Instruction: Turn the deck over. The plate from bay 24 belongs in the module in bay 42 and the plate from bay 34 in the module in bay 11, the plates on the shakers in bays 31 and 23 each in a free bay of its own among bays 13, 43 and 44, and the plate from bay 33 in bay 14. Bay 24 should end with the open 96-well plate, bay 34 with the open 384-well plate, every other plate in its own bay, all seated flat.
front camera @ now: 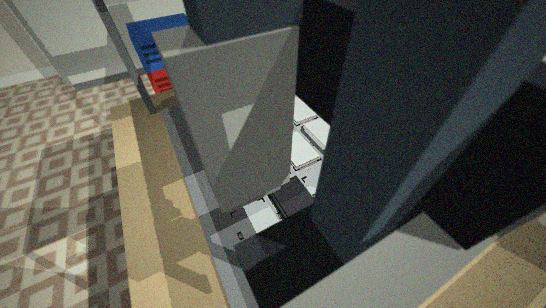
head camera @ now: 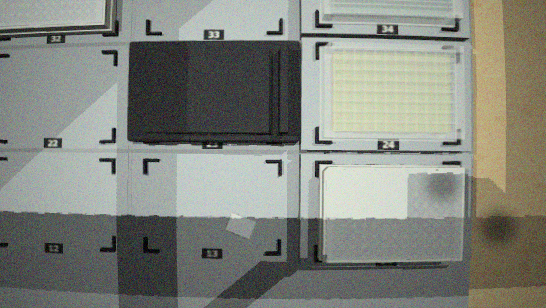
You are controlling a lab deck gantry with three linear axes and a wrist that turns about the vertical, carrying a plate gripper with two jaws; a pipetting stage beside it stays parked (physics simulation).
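Places are measured from the robot's base along level axes (x ahead, y left, z up), in millimetres.
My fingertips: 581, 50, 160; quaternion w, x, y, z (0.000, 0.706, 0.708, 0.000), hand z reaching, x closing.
For each thing: its top centre in the pictures, then the offset to it from my fingertips, as dx, dy, dz. "*": a spot on its surface instead.
- clear plate with pale yellow wells, top centre: (head camera: 396,90) -25, +100, -131
- pale teal plate at a spot on its surface: (head camera: 390,10) * -29, +170, -131
- white-topped plate at its top centre: (head camera: 395,215) -25, -7, -131
- black shaker at its top centre: (head camera: 208,86) (front camera: 297,201) -185, +101, -129
- bay 33 at a spot on its surface: (head camera: 240,17) * -163, +179, -160
- bay 13 at a spot on its surface: (head camera: 200,190) * -201, +9, -160
- bay 32 at a spot on its surface: (front camera: 302,147) * -345, +223, -145
- bay 41 at a spot on its surface: (front camera: 304,110) * -495, +332, -145
- small pale scrap at its top centre: (head camera: 240,226) -161, -25, -159
In the head view, bay 24 (head camera: 325,146) bears a clear plate with pale yellow wells (head camera: 392,90). A pale teal plate (head camera: 390,10) shows partly in bay 34. A white-topped plate (head camera: 370,200) lies in bay 14, partly shaded. The black shaker (head camera: 215,90) (front camera: 292,197) in bay 23 bears no plate. The visible lower part of bay 33 (head camera: 240,17) and bay 13 (head camera: 200,190) hold no plate. In the front view, white plates show in bay 32 (front camera: 302,147) and bay 41 (front camera: 304,110). Large machine parts hide much of the deck. My gripper's opening cannot be read; no held plate shows.
A small pale scrap (head camera: 240,226) lies in bay 13. Part of a plate (head camera: 55,12) shows in bay 32. Dark columns (front camera: 425,125) and a grey panel (front camera: 250,100) stand close to the front camera. Blue (front camera: 142,35) and red (front camera: 160,80) crates are behind. A wooden edge (front camera: 132,200) borders the deck.
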